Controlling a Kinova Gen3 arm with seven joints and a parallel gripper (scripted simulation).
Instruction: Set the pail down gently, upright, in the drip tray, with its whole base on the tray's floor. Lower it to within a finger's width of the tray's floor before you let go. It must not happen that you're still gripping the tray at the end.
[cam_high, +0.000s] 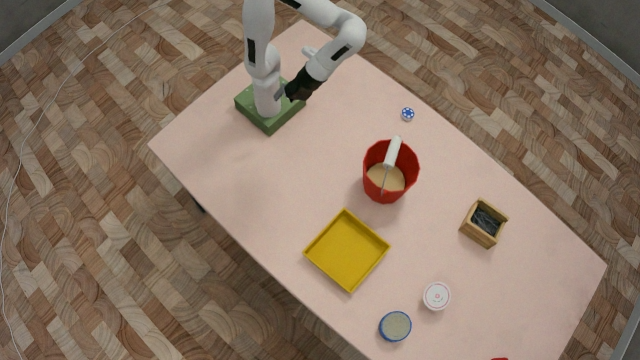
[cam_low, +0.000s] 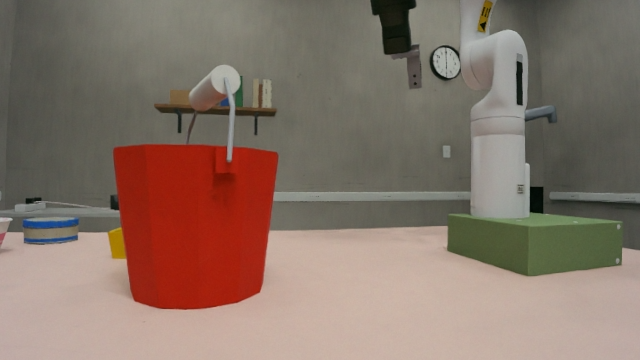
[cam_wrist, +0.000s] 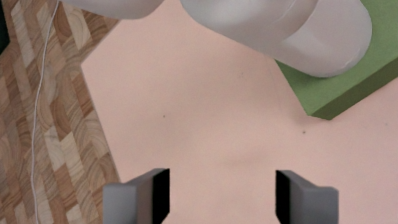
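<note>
Now: hand 34 cm short of the red pail, 19 cm above it and 13 cm to the right of it. From my hand the other things lie so: yellow drip tray 42 cm ahead, 31 cm below, 14 cm to the right; wooden box 73 cm ahead, 29 cm below, 27 cm to the left.
</note>
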